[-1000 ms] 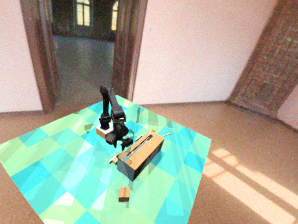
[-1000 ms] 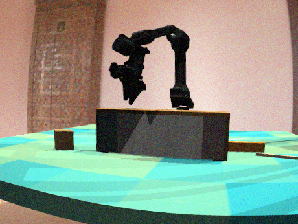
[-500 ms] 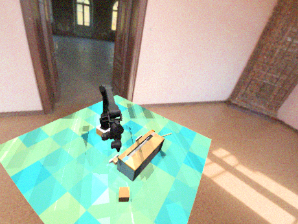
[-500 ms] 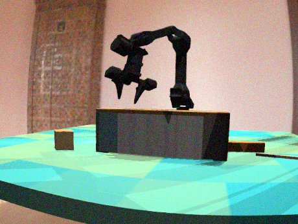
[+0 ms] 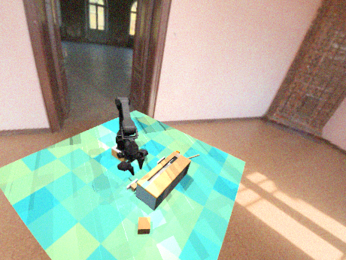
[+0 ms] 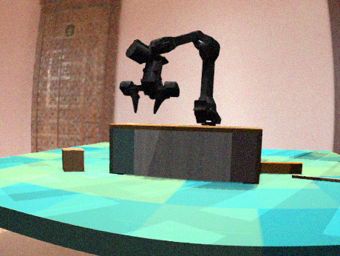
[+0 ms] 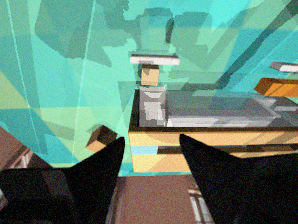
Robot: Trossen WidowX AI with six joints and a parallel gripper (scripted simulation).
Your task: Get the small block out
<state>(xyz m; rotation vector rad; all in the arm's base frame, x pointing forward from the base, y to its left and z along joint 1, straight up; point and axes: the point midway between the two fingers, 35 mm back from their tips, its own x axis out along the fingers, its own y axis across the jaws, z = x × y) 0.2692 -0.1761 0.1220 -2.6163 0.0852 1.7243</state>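
My gripper tip is now 1 cm past the tan block and 14 cm above it. Also, from my gripper tip: box (8 cm ahead, 16 cm to the left, 10 cm below); then brown cube (18 cm ahead, 16 cm to the right, 13 cm below); then orange bar (4 cm ahead, 37 cm to the left, 15 cm below).
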